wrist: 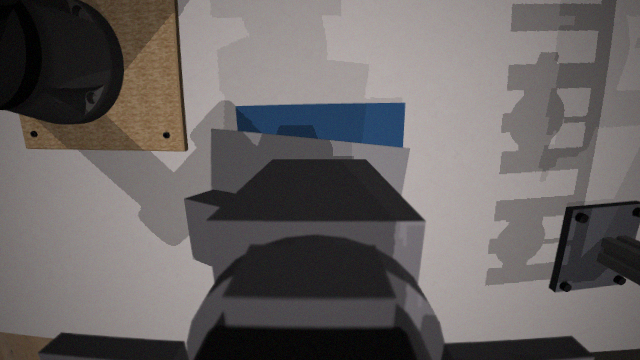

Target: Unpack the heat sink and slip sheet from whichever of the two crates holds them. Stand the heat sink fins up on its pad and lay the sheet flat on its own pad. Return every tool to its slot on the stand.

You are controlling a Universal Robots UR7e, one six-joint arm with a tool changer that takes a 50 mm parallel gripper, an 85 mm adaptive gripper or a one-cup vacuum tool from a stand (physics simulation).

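Places are measured from the arm's base along level axes (x right, y down, z ahead), in centimetres.
Where they show: arm's base, origin of the base link: (67, 62).
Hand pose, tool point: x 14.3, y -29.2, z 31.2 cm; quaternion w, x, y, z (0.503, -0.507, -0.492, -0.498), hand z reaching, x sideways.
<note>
Each offset is from my tool point to the top centre of the thing. "spot": to the spot under its first point. Level surfaces: height alone.
My gripper (316, 190), the dark vacuum tool, fills the lower middle of the wrist view; its cup is hidden behind the tool body. It holds the thin grey slip sheet {spot: dx -3.4, dy +17.7, dz -7.4 cm} (227, 160), whose far edge and side strips show beyond the tool body. The sheet hangs above a blue pad {spot: dx -5.7, dy +29.4, dz +7.8 cm} (382, 122), slightly turned against it; shadows break at the sheet's edge. The sheet covers the near part of the pad, and the pad's far strip shows. The rest of the sheet is hidden by the tool. The heat sink, its pad and both crates do not show.
A wooden board (150, 115) with the dark round robot base (75, 65) is at the upper left. A black bolted foot plate {dy +29.2 cm} (577, 250) with a grey post {spot: dx +13.0, dy +26.5, dz +43.1 cm} (622, 257) is at the right. Shadows of a rack-like structure fall across the pale table at the right.
</note>
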